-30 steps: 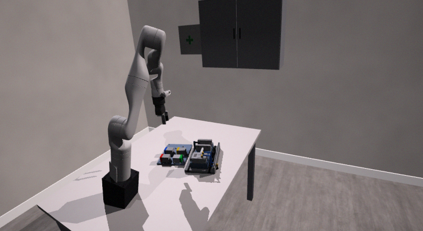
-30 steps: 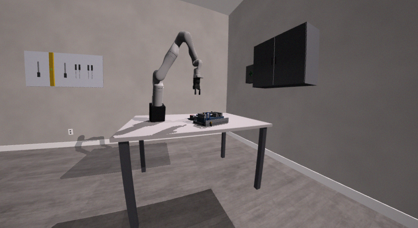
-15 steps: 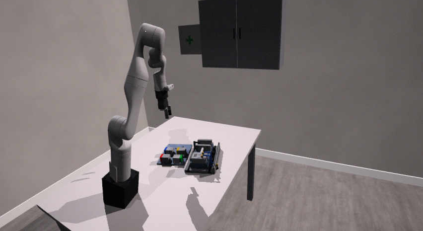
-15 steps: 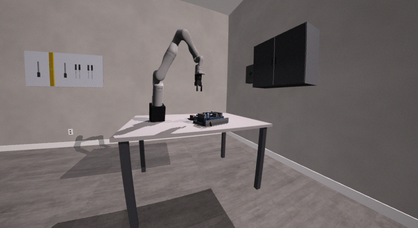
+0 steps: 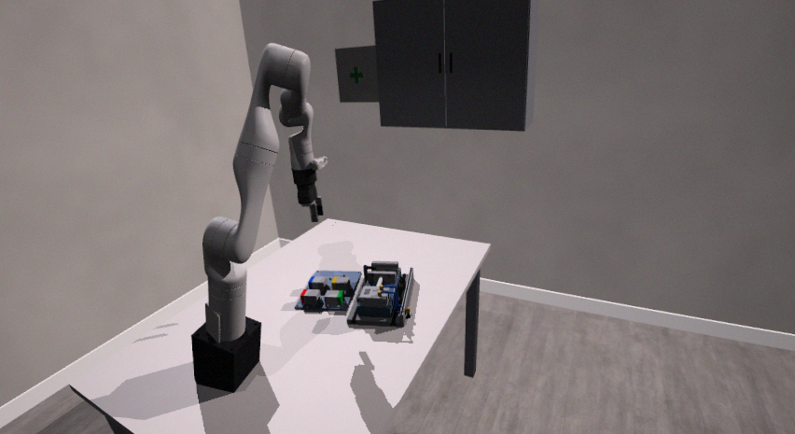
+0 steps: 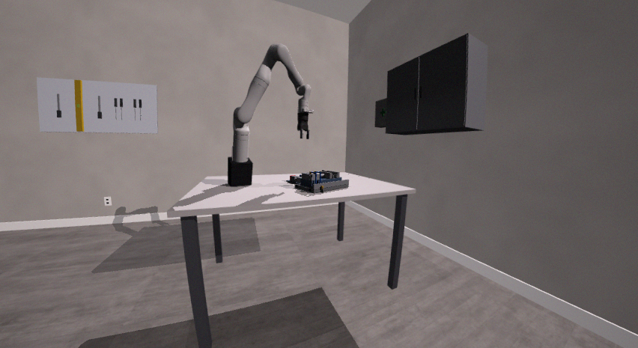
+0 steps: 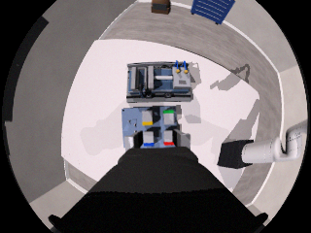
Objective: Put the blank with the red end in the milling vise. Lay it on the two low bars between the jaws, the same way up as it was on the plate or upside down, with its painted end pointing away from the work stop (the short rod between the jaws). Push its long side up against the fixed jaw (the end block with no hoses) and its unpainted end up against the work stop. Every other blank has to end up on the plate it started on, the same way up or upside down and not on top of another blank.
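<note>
Now: the green-ended blank 2 cm behind my hand, 6 cm to the right of it and 31 cm below it. Round my hand: plate (3 cm ahead, 3 cm to the left, 33 cm below); then yellow blank (6 cm ahead, 1 cm to the right, 31 cm below); then blue blank (1 cm ahead, 7 cm to the left, 31 cm below).
</note>
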